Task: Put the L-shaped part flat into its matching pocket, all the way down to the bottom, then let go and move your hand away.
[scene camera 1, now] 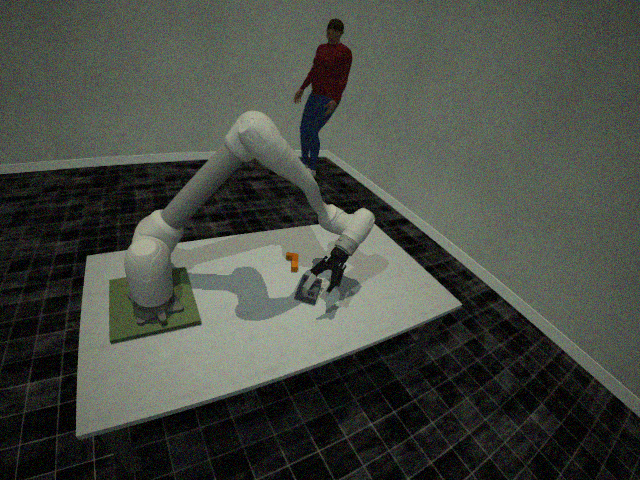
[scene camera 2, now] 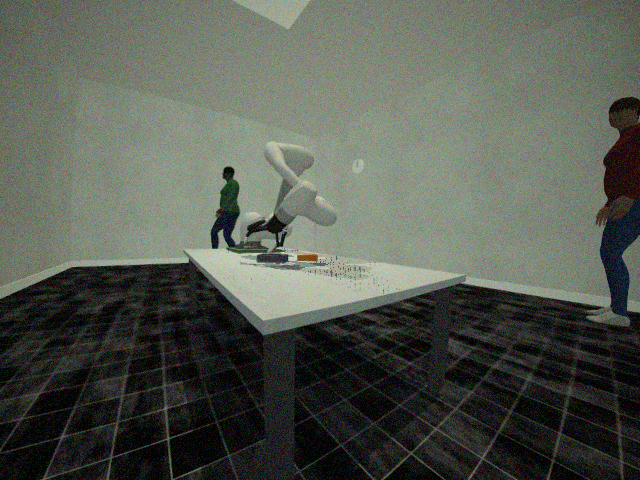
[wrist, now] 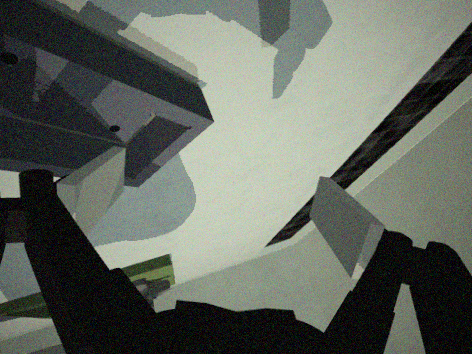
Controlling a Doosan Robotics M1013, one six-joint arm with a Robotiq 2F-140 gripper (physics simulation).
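Pixels of known places: gripper, fingertip midpoint: [scene camera 1: 313,293] [scene camera 2: 256,247] [wrist: 222,183]; arm's base, origin of the base link: [scene camera 1: 155,302] [scene camera 2: 250,248].
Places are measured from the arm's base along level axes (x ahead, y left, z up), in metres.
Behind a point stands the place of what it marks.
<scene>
The orange L-shaped part [scene camera 1: 294,261] @[z 0.011, x 0.655, y -0.025 m] [scene camera 2: 307,257] @[z -0.002, x 0.676, y -0.026 m] lies flat on the table, outside the dark grey pocket block and a short way from it; it does not show in the wrist view. The pocket block [scene camera 1: 300,295] @[z 0.013, x 0.543, y -0.231 m] [scene camera 2: 272,257] @[z 0.007, x 0.647, y -0.232 m] [wrist: 170,87] @[z 0.001, x 0.611, y -0.262 m] rests on the table, with recesses in its top. My gripper [scene camera 1: 320,285] @[z 0.054, x 0.569, y -0.275 m] [scene camera 2: 260,243] @[z 0.054, x 0.569, y -0.275 m] [wrist: 222,183] @[z 0.054, x 0.569, y -0.275 m] is wide open and empty, tilted, low over the block's side. One finger's pad overlaps the block's edge in the wrist view; the other is out beyond the block. Whether the pad touches the block I cannot tell. Part of the recesses is hidden.
The white table [scene camera 1: 206,372] @[z -0.019, x 0.061, y -0.365 m] [scene camera 2: 320,294] @[z -0.020, x 1.206, y -0.463 m] carries the arm's base on a green board [scene camera 1: 118,310] @[z -0.003, x -0.141, y 0.022 m] [wrist: 162,264] @[z -0.002, x 0.131, y -0.146 m]. A person in red [scene camera 1: 330,72] [scene camera 2: 622,165] stands on the floor beyond the table. A person in green [scene camera 2: 229,198] stands behind the arm in scene camera 2.
</scene>
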